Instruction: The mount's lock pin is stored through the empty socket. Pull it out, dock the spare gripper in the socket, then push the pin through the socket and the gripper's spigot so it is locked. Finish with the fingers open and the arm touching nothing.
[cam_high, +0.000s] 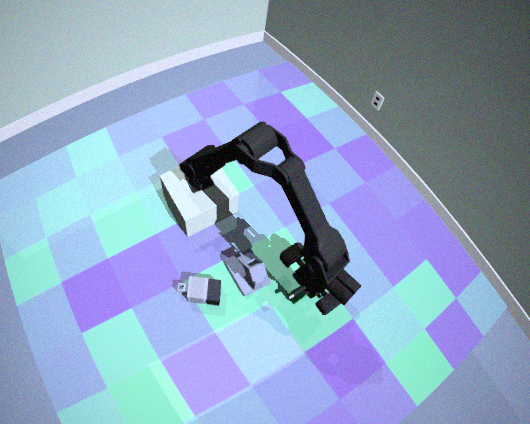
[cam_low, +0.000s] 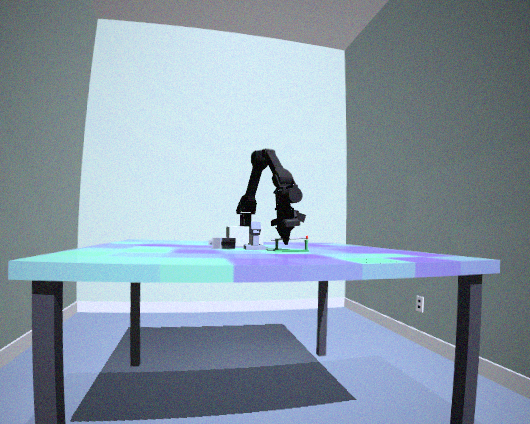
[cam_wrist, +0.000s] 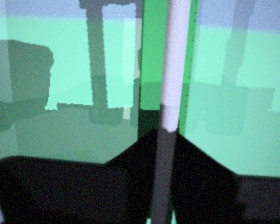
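Right now the green rack is 2 cm to the left of my gripper tip. The rest, counted from my gripper tip: spare gripper: 12 cm behind, 25 cm to the right; then grey mount: 10 cm behind, 11 cm to the right, 3 cm above.
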